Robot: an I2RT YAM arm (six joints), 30 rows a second.
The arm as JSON. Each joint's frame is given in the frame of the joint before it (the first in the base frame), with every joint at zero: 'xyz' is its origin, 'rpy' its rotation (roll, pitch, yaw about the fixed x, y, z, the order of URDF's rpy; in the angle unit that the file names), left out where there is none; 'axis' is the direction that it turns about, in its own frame. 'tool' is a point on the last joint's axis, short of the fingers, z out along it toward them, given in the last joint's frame.
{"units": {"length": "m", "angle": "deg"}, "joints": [
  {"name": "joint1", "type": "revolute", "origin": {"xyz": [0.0, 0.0, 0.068], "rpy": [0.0, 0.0, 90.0]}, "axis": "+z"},
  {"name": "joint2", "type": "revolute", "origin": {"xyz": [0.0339, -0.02, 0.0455], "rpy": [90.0, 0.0, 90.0]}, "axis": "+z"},
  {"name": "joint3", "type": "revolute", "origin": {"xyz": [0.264, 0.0, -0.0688], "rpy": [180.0, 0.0, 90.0]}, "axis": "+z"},
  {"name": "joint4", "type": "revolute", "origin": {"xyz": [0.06, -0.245, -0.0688]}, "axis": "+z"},
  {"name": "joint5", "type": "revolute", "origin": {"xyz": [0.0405, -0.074, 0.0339], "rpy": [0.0, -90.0, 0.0]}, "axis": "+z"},
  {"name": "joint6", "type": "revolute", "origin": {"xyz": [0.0, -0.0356, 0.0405], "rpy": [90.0, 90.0, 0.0]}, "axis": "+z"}
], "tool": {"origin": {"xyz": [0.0, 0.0, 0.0], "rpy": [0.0, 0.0, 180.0]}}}
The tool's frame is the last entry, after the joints.
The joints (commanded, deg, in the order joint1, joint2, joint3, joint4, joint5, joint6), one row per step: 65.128, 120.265, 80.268, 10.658, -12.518, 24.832; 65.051, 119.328, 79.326, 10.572, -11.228, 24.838; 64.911, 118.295, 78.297, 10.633, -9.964, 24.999; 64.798, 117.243, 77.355, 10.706, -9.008, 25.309; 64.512, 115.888, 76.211, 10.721, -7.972, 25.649; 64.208, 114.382, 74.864, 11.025, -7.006, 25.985; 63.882, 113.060, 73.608, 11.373, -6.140, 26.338; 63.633, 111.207, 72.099, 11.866, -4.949, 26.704; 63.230, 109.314, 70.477, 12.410, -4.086, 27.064; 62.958, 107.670, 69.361, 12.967, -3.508, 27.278; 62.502, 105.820, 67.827, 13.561, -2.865, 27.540; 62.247, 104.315, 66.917, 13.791, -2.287, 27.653; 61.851, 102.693, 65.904, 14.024, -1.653, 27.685; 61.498, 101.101, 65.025, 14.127, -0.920, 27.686
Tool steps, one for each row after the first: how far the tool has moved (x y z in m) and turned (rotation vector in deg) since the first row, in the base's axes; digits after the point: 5 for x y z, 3 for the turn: -0.00027, -0.00394, 0.00189, -0.348, -0.531, -1.204; -0.00020, -0.00834, 0.00424, -0.521, -0.981, -2.523; -0.00046, -0.01243, 0.00719, -0.492, -1.213, -3.621; 0.00011, -0.01807, 0.01115, -0.428, -1.469, -4.978; 0.00046, -0.02430, 0.01546, -0.127, -1.788, -6.294; 0.00105, -0.03014, 0.01884, 0.158, -2.025, -7.554; 0.00060, -0.03710, 0.02481, 0.786, -2.547, -9.037; 0.00074, -0.04489, 0.03028, 1.460, -2.917, -10.384; 0.00050, -0.05068, 0.03664, 2.412, -3.382, -11.286; 0.00073, -0.05848, 0.04194, 3.200, -3.769, -12.450; 0.00040, -0.06391, 0.04757, 3.891, -4.216, -13.287; 0.00067, -0.07034, 0.05325, 4.560, -4.763, -14.283; 0.00075, -0.07647, 0.05910, 5.181, -5.362, -15.314
